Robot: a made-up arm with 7 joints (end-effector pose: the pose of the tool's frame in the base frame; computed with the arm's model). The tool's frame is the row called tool. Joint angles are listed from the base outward.
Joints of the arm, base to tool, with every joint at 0 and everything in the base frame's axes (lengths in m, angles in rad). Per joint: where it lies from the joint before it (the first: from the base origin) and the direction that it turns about. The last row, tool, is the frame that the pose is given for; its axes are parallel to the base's.
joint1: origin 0 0 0.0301 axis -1 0 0
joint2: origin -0.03 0.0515 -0.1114 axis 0 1 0
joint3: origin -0.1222 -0.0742 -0.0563 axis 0 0 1
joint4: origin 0.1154 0.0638 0.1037 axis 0 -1 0
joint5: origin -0.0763 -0.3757 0.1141 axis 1 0 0
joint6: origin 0.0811 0.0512 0.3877 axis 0 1 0
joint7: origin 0.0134 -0.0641 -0.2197 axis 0 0 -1
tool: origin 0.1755 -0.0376 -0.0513
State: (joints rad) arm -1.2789 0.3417 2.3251 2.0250 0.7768 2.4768 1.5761
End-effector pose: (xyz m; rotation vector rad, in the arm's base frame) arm 0.4986 0.6813 0.2767 1.0593 -1.1537 0.8989
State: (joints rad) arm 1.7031 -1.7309 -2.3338 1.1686 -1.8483 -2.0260 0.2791
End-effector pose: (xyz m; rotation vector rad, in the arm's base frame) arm -0.2474 -0.0734 0.4227 2.1309 1.3586 1.0422
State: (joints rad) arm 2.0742 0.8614 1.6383 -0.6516 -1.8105 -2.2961 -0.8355
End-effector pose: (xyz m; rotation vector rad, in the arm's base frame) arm -0.4255 0.1061 -0.1052 1.4448 0.4024 2.4481
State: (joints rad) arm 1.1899 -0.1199 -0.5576 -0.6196 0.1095 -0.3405 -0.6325
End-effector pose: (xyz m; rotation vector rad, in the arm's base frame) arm 0.1170 -0.1430 0.5369 -0.9546 0.0708 -0.0007
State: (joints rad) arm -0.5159 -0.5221 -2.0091 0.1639 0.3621 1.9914 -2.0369
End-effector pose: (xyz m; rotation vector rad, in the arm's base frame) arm -0.6604 0.1370 0.4452 1.8506 -1.6535 0.4754
